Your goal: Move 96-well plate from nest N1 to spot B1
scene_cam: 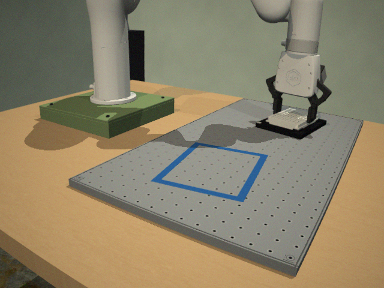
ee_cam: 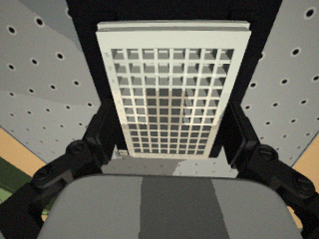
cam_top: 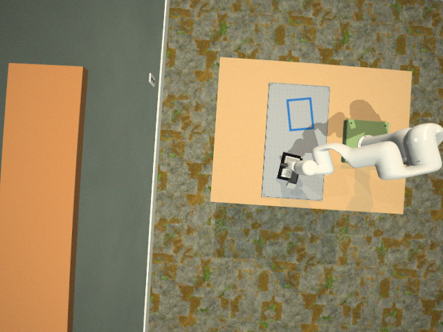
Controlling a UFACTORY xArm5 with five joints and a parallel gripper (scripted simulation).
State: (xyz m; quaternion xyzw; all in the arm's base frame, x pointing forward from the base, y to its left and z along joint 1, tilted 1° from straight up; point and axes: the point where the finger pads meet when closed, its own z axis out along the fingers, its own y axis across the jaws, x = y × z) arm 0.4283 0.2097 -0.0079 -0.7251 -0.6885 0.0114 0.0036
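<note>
My hand is 10 mm above the white 96-well plate. Round my hand: black plate nest: 30 mm below.
</note>
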